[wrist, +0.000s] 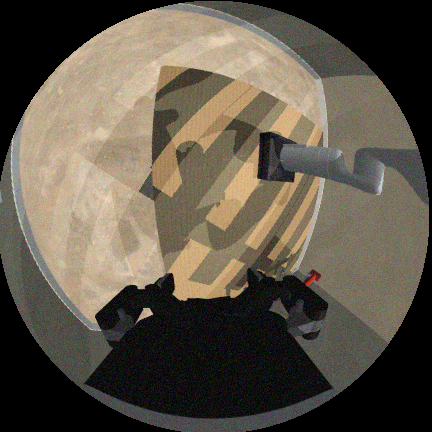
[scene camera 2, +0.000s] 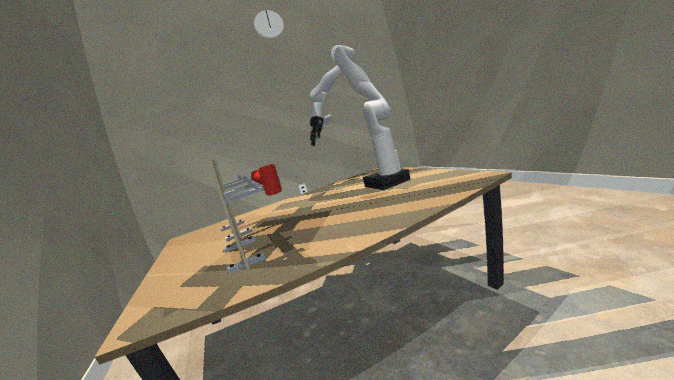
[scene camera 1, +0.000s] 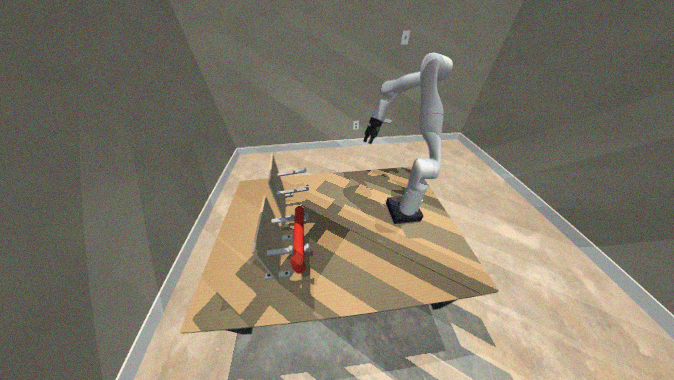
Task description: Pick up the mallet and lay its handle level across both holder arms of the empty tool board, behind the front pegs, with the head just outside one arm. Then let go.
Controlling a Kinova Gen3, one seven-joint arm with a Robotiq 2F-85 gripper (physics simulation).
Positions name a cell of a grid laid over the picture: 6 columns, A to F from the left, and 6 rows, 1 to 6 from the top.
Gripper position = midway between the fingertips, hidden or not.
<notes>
My gripper (wrist: C4) is open and holds nothing. Further things: a red mallet (scene camera 1: C5), a tool board (scene camera 1: C3) and a tool board (scene camera 1: C4).
</notes>
